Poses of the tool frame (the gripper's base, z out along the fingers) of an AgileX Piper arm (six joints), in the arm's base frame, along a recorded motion.
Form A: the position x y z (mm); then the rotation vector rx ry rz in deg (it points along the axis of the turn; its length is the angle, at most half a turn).
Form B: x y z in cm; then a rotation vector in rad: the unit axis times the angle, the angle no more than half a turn. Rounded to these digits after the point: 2 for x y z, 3 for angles.
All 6 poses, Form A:
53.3 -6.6 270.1 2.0 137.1 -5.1
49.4 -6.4 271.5 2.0 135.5 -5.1
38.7 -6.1 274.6 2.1 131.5 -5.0
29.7 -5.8 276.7 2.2 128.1 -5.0
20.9 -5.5 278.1 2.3 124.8 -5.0
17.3 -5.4 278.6 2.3 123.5 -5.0
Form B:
5.33 -0.66 27.01 0.035 2.393 -0.089
4.94 -0.64 27.15 0.035 2.365 -0.089
3.87 -0.61 27.46 0.037 2.295 -0.087
2.97 -0.58 27.67 0.038 2.236 -0.087
2.09 -0.55 27.81 0.040 2.178 -0.087
1.73 -0.54 27.86 0.040 2.155 -0.087

